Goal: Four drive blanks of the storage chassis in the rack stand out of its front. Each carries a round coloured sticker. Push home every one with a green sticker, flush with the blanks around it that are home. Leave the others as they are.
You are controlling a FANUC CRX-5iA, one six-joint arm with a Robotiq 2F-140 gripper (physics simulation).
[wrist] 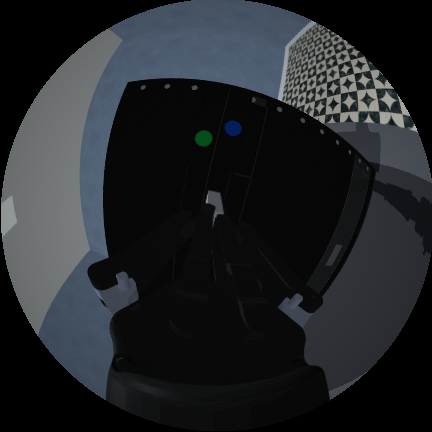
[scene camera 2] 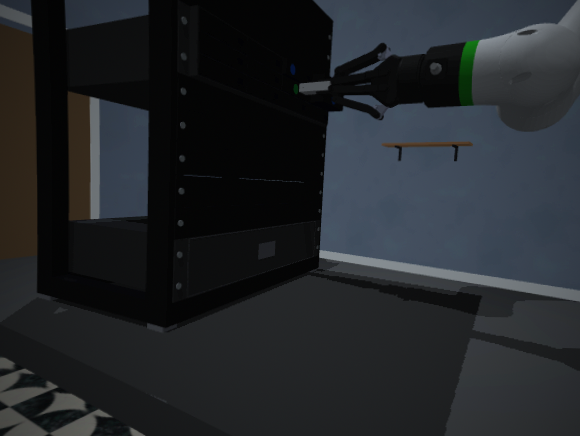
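Observation:
My gripper (scene camera 2: 300, 88) (wrist: 211, 200) is shut and empty. Its joined pale fingertips are right at a green sticker (scene camera 2: 295, 89) on the near side of the chassis front; contact cannot be told. A blue sticker (scene camera 2: 292, 69) sits just above that one. These two do not show in the wrist view, where the fingers cover part of the chassis. At the far side, another green sticker (wrist: 203, 138) sits beside and above another blue sticker (scene camera 2: 333, 102) (wrist: 233, 128). The far blue blank visibly stands out. How far the near blanks stand out is too dark to tell.
The black rack (scene camera 2: 161, 200) has screws along its front posts and a lower unit (scene camera 2: 225, 260) with a pale label. A wooden shelf (scene camera 2: 427, 144) hangs on the blue wall behind the arm. Tiled floor (wrist: 350, 75) shows beyond the rack in the wrist view.

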